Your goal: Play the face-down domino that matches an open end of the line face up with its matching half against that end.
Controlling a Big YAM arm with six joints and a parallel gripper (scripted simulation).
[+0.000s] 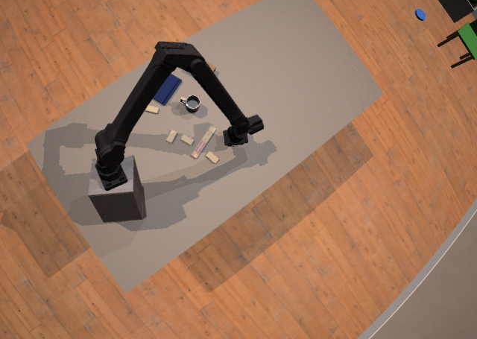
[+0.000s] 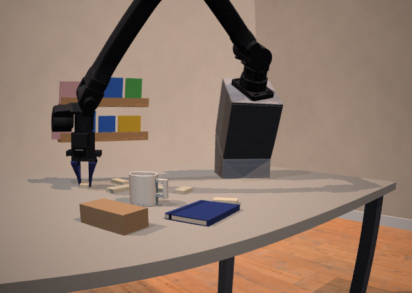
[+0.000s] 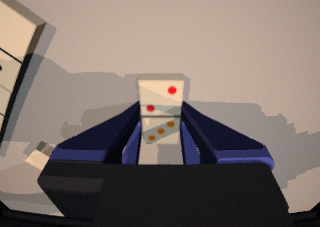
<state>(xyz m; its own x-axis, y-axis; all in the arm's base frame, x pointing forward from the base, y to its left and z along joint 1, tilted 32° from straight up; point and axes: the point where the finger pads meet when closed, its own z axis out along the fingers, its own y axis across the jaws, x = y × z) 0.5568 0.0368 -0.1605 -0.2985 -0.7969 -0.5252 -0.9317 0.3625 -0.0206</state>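
My hand is right at the cream domino. Round my hand: blue book 360 mm to the left, 180 mm behind; then brown box 370 mm to the left, 20 mm ahead, 10 mm above; then white mug 220 mm to the left, 100 mm behind, 20 mm above.
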